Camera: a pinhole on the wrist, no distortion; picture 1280 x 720 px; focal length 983.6 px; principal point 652.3 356.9 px. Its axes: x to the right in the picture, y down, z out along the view. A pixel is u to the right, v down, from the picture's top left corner.
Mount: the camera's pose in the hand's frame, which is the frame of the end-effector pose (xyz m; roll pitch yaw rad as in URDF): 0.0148 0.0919 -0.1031 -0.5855 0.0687 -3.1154
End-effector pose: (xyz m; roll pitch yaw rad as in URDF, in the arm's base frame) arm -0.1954 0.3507 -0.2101 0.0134 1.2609 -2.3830
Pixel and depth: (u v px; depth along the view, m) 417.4 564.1 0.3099
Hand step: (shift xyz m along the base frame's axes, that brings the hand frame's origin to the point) -0.1938 0.0006 -0.0383
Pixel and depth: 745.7 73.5 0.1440
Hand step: 0.0061 -0.0573 0.0191
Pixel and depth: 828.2 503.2 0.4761
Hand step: -0.3126 0.0292 0.1567
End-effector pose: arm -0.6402 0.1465 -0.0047 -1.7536 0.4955 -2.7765
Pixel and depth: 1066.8 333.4 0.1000
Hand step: 0.0306 0.0416 -0.0139
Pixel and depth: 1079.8 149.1 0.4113
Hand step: 0.2462 -0.2082 0.1037
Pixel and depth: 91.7 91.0 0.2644
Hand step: -0.0477 -0.1918 -0.1054
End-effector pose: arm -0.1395 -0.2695 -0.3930 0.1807 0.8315 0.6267
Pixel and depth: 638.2 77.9 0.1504
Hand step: 0.0153 0.0546 0.0297
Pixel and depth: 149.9 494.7 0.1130
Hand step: 0.0194 0.0386 -0.0577
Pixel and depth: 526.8 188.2 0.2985
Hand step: 0.1563 0.0379 0.0857
